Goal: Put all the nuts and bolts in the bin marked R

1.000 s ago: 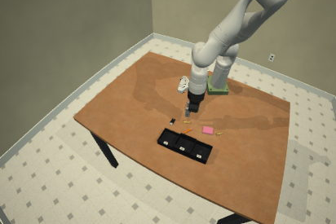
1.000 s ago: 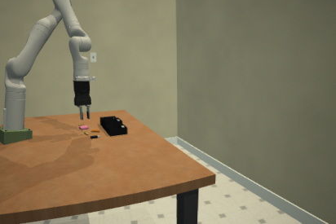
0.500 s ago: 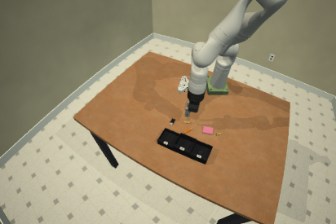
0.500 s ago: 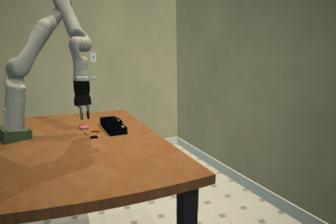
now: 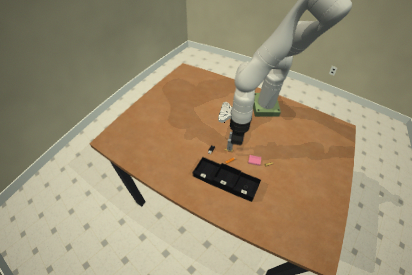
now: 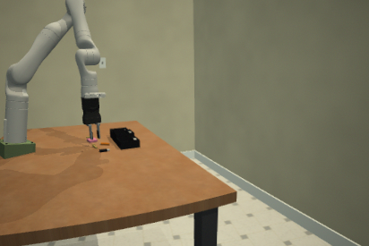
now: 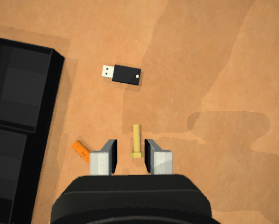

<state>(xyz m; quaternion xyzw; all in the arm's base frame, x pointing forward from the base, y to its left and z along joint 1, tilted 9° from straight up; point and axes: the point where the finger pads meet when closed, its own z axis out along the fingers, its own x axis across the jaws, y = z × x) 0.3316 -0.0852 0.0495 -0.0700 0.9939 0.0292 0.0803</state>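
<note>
My gripper is now 4 cm short of the orange marker, 2 cm to the right of it and 5 cm above it. From my hand the other things lie so: black USB stick 2 cm ahead, 8 cm to the right, 5 cm below; then pink eraser 12 cm to the left, 5 cm below; then black bin tray 14 cm ahead, 4 cm to the left, 3 cm below.
</note>
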